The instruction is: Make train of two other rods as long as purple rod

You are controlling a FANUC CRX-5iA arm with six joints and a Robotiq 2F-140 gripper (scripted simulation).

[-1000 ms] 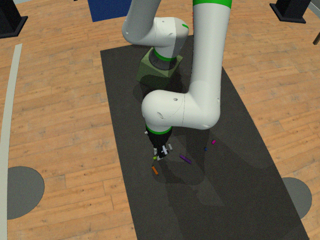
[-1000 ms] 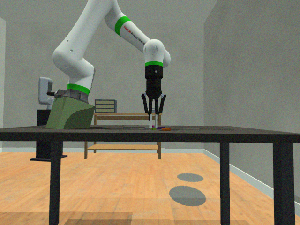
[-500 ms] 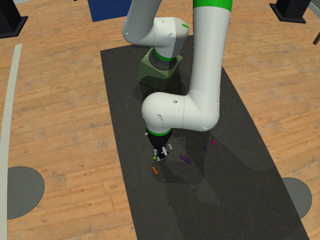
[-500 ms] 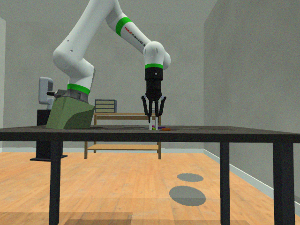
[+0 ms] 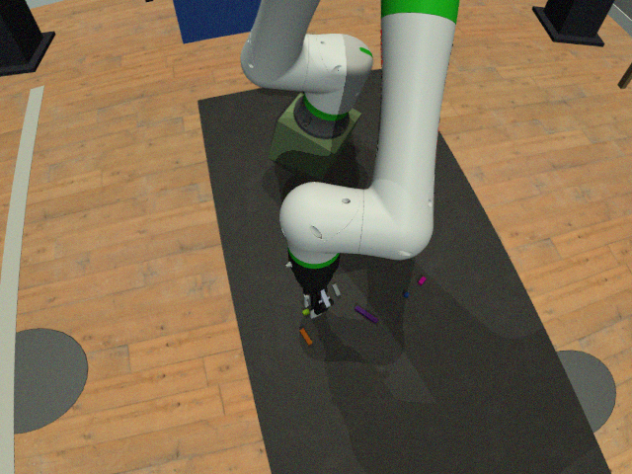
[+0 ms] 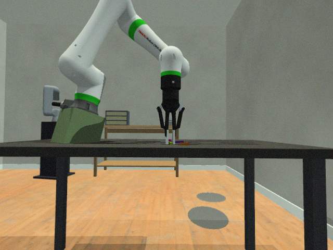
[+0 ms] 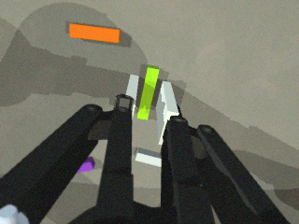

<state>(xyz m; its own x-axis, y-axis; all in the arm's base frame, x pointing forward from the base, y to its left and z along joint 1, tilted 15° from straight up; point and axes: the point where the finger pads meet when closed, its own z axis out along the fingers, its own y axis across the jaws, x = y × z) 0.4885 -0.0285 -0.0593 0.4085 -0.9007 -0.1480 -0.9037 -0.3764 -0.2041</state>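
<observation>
Right now my hand is 30 mm above the lime rod. The rest, counted from my hand: orange rod (70 mm ahead, 20 mm to the right, 30 mm below); then grey rod (50 mm behind, 60 mm to the left, 30 mm below); then purple rod (20 mm ahead, 120 mm to the left, 30 mm below).
</observation>
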